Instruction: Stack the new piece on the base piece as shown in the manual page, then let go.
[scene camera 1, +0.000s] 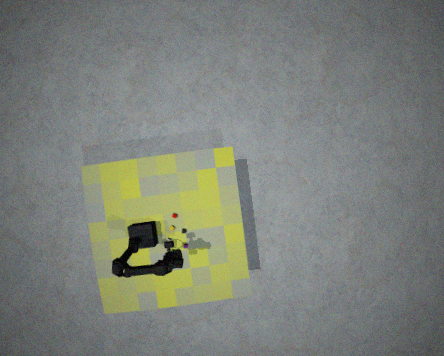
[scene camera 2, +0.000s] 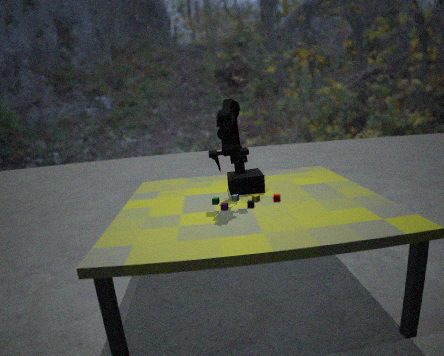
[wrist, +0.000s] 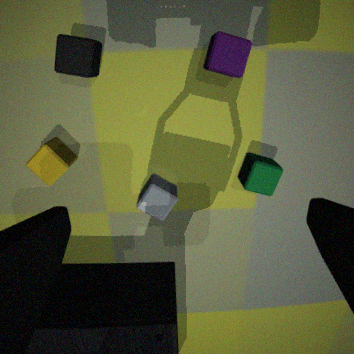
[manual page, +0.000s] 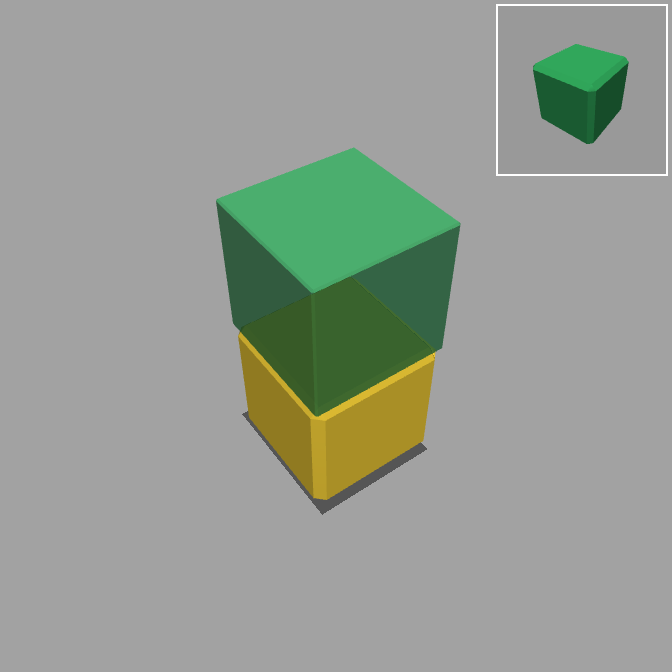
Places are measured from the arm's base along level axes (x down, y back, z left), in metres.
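Pixels of known places: gripper, between the fingertips: (scene camera 1: 173, 249) (scene camera 2: 229, 170) (wrist: 189, 214); arm's base, origin of its link: (scene camera 1: 136, 240) (scene camera 2: 240, 172).
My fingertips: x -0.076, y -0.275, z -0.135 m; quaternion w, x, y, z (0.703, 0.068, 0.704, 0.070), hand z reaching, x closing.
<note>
Ahead of a thing's pixels: the offset from my fingertips to its top centre. Level surfaces: height alone.
Small loose cubes lie apart on the table: purple {dx +0.142, dy -0.051, dz -0.053 m} (scene camera 1: 185, 245) (scene camera 2: 224, 206) (wrist: 228, 54), black {dx +0.142, dy -0.078, dz +0.069 m} (scene camera 1: 184, 230) (scene camera 2: 251, 204) (wrist: 77, 56), yellow {dx +0.142, dy +0.005, dz +0.125 m} (scene camera 1: 173, 228) (scene camera 2: 256, 198) (wrist: 49, 164), red {dx +0.142, dy -0.048, dz +0.216 m} (scene camera 1: 174, 215) (scene camera 2: 277, 198), light grey {dx +0.142, dy +0.065, dz +0.036 m} (scene camera 2: 235, 198) (wrist: 157, 199) and green {dx +0.142, dy +0.063, dz -0.067 m} (scene camera 2: 215, 201) (wrist: 262, 175). None is stacked. Which are the base piece and the new piece, I cannot tell. My gripper (scene camera 2: 230, 167) (wrist: 189, 214) is open and empty, high above the table. In the wrist view the grey and green cubes show between the lines of the fingers, well below them.
The yellow and grey checkered table {dx +0.173 m} (scene camera 1: 150, 200) (scene camera 2: 295, 240) carries the arm's black base (scene camera 1: 142, 234) (scene camera 2: 246, 182) (wrist: 120, 295), close to the grey cube. The arm's shadow falls across the middle of the cubes. The table's front edge shows in scene camera 2.
</note>
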